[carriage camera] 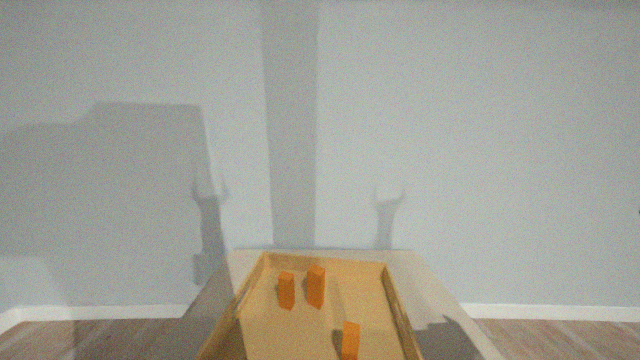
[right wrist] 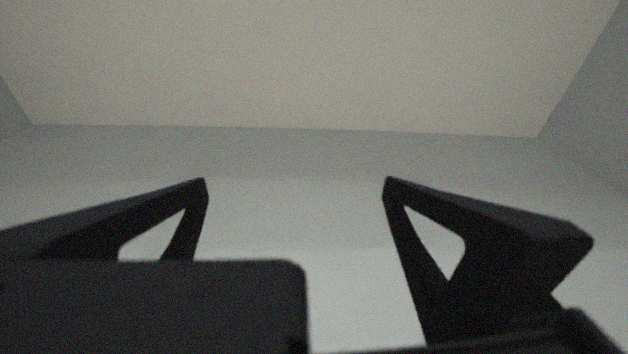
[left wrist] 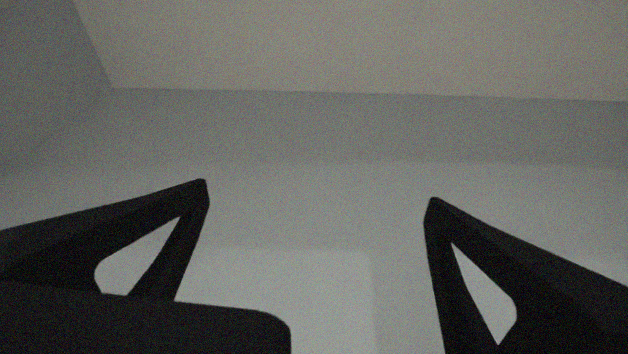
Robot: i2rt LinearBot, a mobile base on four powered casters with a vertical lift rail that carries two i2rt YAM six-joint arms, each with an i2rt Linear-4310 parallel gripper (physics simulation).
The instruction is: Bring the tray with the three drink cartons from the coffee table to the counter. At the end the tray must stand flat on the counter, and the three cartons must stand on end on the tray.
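Frame: origin at the left arm's base, x left, y back, z up, level; centimetres.
Where they show: left gripper, between the fingertips: (left wrist: 315,200); right gripper, between the fingertips: (right wrist: 297,187).
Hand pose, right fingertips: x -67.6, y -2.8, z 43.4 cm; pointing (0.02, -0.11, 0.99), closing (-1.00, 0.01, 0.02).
Observation:
Things, the pixels of their top centre, and the offset from my right fingertips. "spot": a spot on its surface instead. Level surfaces: height alone.
- light wooden tray, centre of its top: (carriage camera: 317,298) dz -49.7, dx +32.3, dy -29.7 cm
- pale coffee table, height of its surface: dz -57.2 cm
- second carton, a spot on its surface: (carriage camera: 315,287) spot: dz -48.7, dx +33.0, dy -32.4 cm
- third carton, a spot on its surface: (carriage camera: 351,341) spot: dz -48.1, dx +24.6, dy -17.8 cm
- Wood floor, height of its surface: dz -102.2 cm
A light wooden tray (carriage camera: 367,305) with raised walls lies on the pale coffee table (carriage camera: 435,290) at the bottom of the carriage view; its near end is cut off by the frame. Three orange cartons stand on end in it: one carton (carriage camera: 286,291) at the far left, a second carton (carriage camera: 315,287) close to its right, and a third carton (carriage camera: 351,341) nearer, right of the middle. My left gripper (left wrist: 315,200) is open and empty, facing wall and ceiling. My right gripper (right wrist: 297,187) is open and empty, also facing wall and ceiling. The counter does not show.
A pale wall (carriage camera: 475,150) with shadows of the arms and lift rises behind the table's far edge. Wood floor (carriage camera: 575,340) shows on both sides of the table. The ceiling (left wrist: 350,45) (right wrist: 300,60) shows at the top of both wrist views.

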